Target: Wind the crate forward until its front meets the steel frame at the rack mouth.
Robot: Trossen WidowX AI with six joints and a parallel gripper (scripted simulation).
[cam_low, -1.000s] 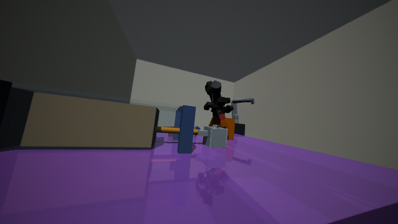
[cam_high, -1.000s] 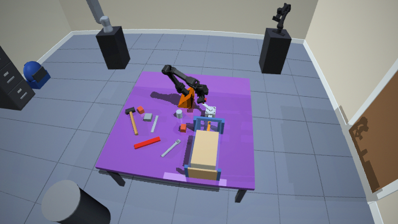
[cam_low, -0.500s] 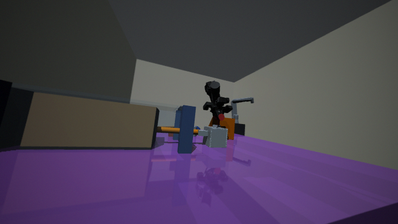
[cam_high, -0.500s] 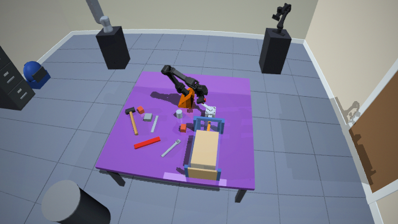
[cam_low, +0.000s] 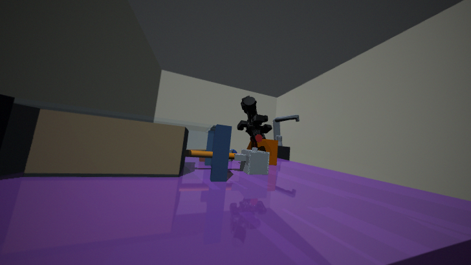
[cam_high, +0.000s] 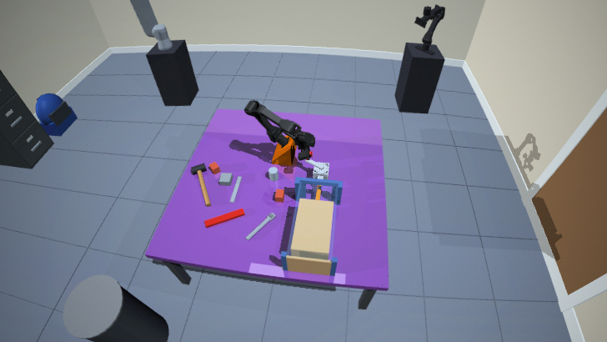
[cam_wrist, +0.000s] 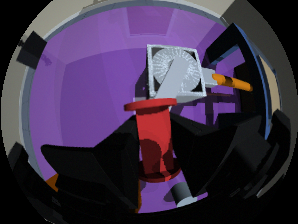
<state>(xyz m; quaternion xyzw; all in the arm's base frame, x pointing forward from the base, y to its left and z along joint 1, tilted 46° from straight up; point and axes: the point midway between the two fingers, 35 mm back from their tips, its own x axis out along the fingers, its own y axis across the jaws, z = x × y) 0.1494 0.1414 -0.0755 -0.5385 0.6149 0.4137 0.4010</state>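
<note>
Now: the winch handle 30 mm below my gripper tip, 20 mm to the left of it and 20 mm ahead of it. From my gripper tip the other things lie so: grey bar (450 mm to the right, 170 mm ahead, 130 mm below); grey winch (100 mm below, 60 mm to the left, 40 mm ahead); red knob (20 mm to the right).
</note>
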